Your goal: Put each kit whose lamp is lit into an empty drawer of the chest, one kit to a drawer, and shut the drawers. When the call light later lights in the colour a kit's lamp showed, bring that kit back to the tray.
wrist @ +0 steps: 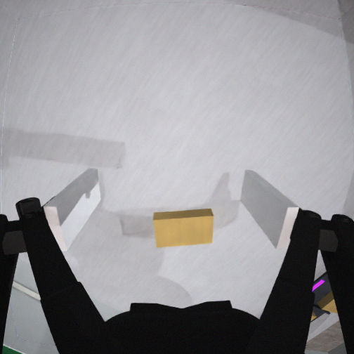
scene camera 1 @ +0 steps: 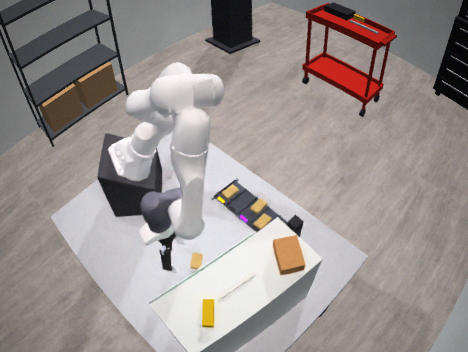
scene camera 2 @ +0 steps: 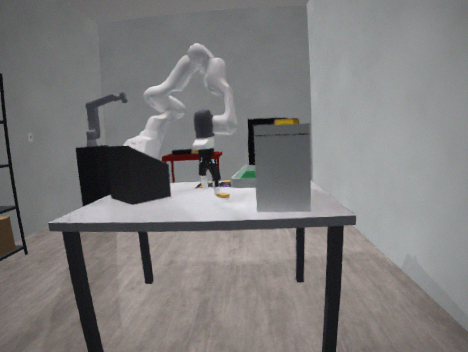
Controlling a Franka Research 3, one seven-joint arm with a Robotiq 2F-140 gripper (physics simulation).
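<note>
A loose tan-yellow kit (scene camera 1: 196, 260) (scene camera 2: 223, 195) (wrist: 183, 230) lies flat on the table beside the chest (scene camera 1: 265, 265) (scene camera 2: 283, 175). My gripper (scene camera 1: 166, 265) (scene camera 2: 210, 186) (wrist: 171, 184) is open and empty, pointing down, low over the table close to this kit. In the wrist view the kit shows between the two fingers, untouched. The dark tray (scene camera 1: 242, 201) holds several tan kits; a yellow lamp (scene camera 1: 221, 199) and a magenta lamp (scene camera 1: 243, 218) are lit on it. A green-floored drawer (scene camera 2: 247, 175) of the chest stands open; its contents are hidden.
An orange-brown box (scene camera 1: 288, 255) and a yellow block (scene camera 1: 208, 312) (scene camera 2: 286, 121) lie on top of the chest. A small black post (scene camera 1: 295, 224) stands between tray and chest. The black pedestal (scene camera 1: 130, 195) (scene camera 2: 140, 175) is at the arm's base. A red cart (scene camera 1: 345, 82) stands beyond the table.
</note>
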